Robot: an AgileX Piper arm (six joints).
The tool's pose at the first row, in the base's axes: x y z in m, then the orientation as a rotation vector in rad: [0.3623 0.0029 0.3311 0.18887 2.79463 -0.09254]
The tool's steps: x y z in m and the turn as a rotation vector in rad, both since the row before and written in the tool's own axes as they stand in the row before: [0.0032 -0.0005 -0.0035 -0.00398 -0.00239 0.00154]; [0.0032 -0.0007 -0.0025 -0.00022 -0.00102 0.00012]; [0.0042 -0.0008 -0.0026 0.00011 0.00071 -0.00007]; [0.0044 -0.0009 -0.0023 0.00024 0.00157 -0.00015]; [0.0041 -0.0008 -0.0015 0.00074 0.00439 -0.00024]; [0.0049 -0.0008 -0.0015 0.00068 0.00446 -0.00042]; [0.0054 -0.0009 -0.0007 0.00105 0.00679 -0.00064]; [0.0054 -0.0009 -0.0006 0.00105 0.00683 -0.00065]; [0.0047 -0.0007 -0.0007 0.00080 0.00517 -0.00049]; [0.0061 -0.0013 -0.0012 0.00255 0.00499 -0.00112]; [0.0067 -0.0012 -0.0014 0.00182 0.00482 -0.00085]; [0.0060 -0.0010 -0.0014 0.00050 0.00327 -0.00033]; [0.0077 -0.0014 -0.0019 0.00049 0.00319 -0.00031]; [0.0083 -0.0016 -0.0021 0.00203 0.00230 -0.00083]
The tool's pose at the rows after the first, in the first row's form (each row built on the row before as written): [0.3581 0.0031 0.3333 0.18982 2.79204 -0.08677]; [0.3542 0.0030 0.3346 0.18984 2.79101 -0.08651]; [0.3493 0.0029 0.3356 0.18984 2.79173 -0.08663]; [0.3443 0.0027 0.3363 0.18984 2.79331 -0.08689]; [0.3399 0.0025 0.3364 0.19010 2.79772 -0.08767]; [0.3347 0.0024 0.3362 0.19010 2.80222 -0.08841]; [0.3293 0.0022 0.3351 0.19010 2.80906 -0.08955]; [0.3239 0.0020 0.3340 0.19009 2.81595 -0.09070]; [0.3192 0.0019 0.3332 0.19009 2.82116 -0.09158]; [0.3129 0.0015 0.3325 0.18958 2.82628 -0.09509]; [0.3060 0.0012 0.3318 0.18927 2.83119 -0.09752]; [0.2998 0.0011 0.3314 0.18924 2.83449 -0.09808]; [0.2918 0.0008 0.3310 0.18923 2.83771 -0.09863]; [0.2831 0.0004 0.3306 0.18872 2.84011 -0.10154]
